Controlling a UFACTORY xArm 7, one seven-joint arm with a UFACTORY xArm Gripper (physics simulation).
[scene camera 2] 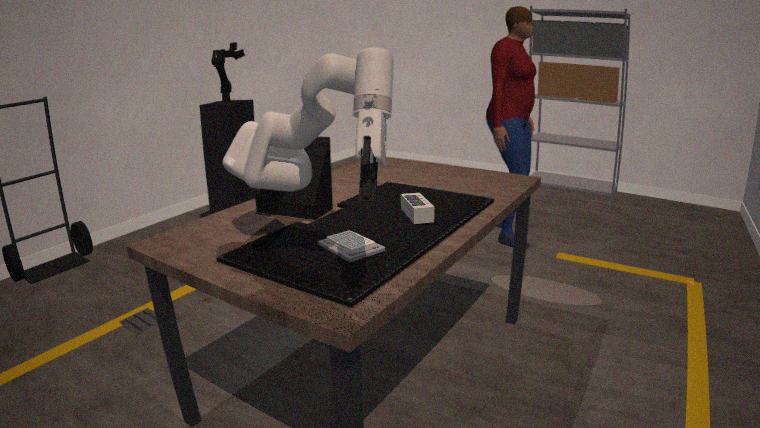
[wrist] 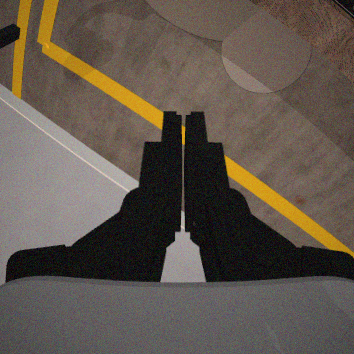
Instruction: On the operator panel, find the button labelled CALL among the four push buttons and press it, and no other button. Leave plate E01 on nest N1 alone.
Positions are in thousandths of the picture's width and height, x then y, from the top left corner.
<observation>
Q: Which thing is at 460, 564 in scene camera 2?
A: A plate E01.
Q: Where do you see an operator panel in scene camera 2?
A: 559, 499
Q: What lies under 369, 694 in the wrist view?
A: My gripper.
</observation>
